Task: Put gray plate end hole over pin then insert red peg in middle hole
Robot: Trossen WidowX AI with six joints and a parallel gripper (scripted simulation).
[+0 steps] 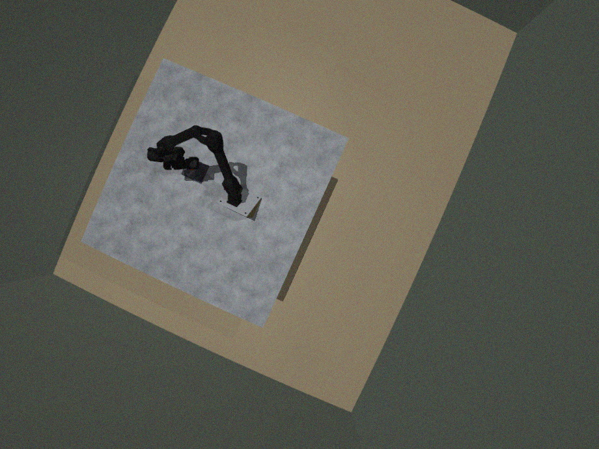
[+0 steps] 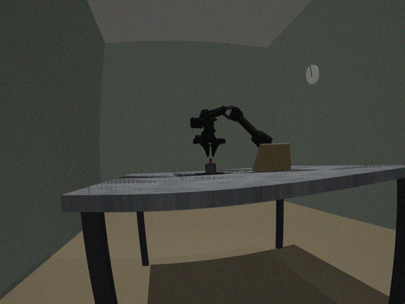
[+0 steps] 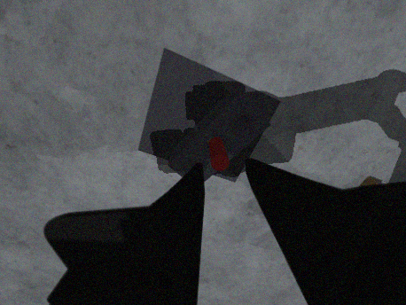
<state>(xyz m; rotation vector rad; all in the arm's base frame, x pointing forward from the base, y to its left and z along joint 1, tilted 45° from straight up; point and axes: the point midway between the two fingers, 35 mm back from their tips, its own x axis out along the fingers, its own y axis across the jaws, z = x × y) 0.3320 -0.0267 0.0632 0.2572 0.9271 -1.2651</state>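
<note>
Right now my gripper tip is 50 mm above the red peg. Round my gripper tip: gray plate 50 mm below; dark base 90 mm below, 10 mm to the left, 10 mm ahead.
</note>
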